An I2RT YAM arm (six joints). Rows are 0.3 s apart.
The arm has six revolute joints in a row. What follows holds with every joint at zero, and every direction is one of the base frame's. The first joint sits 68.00 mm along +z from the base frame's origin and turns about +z. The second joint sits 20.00 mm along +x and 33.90 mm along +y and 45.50 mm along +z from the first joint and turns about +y. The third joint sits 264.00 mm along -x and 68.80 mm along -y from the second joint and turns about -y. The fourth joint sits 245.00 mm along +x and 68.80 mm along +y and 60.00 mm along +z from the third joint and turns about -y. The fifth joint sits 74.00 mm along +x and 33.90 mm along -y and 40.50 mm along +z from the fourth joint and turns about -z. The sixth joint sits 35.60 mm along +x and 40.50 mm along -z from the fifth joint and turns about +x. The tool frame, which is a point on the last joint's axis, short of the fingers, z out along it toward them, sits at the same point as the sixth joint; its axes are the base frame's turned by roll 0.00, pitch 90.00 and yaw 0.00 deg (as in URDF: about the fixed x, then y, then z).
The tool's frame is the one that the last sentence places.
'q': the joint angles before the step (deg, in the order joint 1, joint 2, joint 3, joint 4, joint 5, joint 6). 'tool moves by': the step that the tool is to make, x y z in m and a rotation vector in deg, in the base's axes. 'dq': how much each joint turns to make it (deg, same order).
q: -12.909, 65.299, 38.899, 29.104, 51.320, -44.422
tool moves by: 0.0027, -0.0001, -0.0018, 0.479, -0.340, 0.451
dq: 0.084, 0.704, 0.154, 0.082, -0.344, 0.890
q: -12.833, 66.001, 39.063, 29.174, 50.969, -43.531
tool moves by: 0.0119, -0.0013, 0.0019, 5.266, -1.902, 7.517
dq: -0.433, 1.600, 3.463, -7.112, -8.004, 8.065
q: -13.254, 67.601, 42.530, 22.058, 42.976, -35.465
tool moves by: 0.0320, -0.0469, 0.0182, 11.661, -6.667, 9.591
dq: -8.906, 9.034, 12.369, -8.023, -19.710, 13.550
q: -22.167, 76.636, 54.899, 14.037, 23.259, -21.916
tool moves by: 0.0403, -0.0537, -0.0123, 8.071, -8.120, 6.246
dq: -6.570, 13.566, 8.615, 6.171, -14.059, 9.487
